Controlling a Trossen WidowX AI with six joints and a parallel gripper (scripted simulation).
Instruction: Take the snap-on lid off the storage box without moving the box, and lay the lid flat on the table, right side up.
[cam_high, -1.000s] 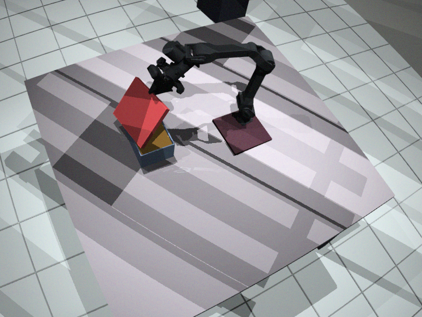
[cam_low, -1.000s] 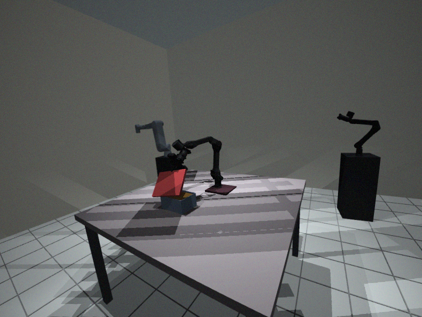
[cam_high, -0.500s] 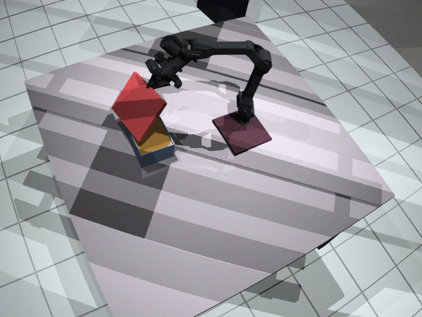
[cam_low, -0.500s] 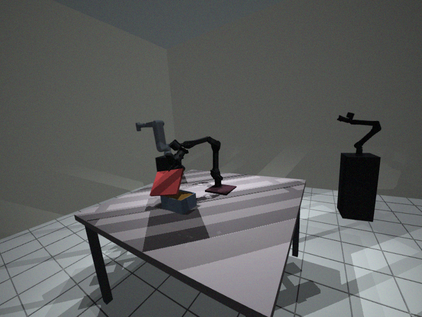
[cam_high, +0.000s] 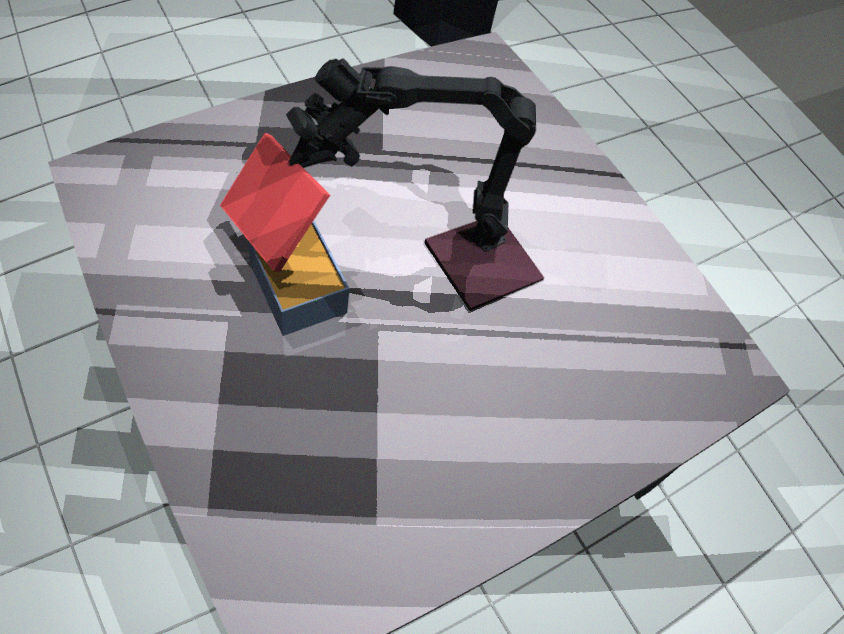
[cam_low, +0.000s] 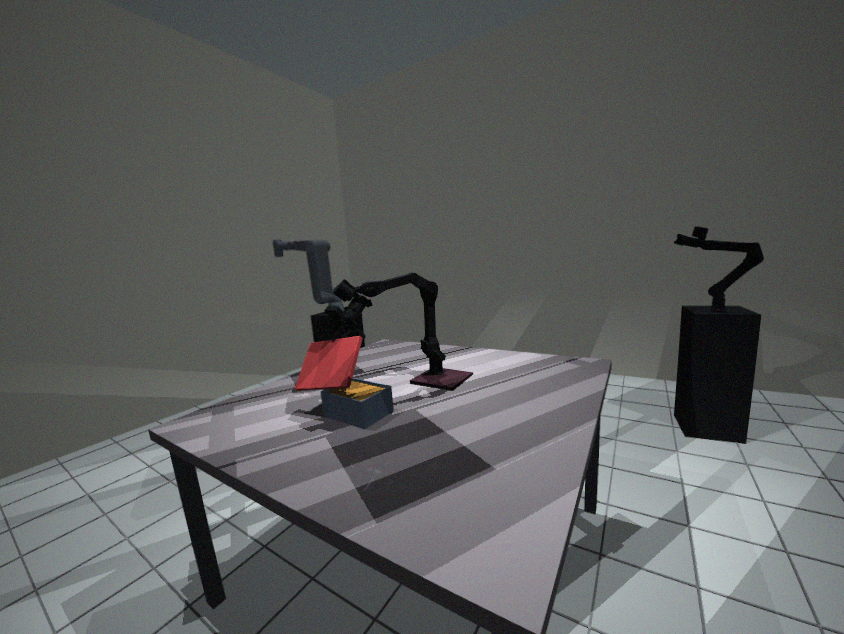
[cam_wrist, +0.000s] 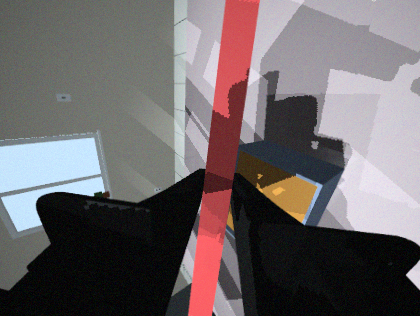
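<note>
Now: the red lid 60 mm ahead of my gripper tip, 10 mm to the left of it and 60 mm below it. From my gripper tip the other things lie so: storage box (60 mm ahead, 120 mm to the left, 180 mm below).
</note>
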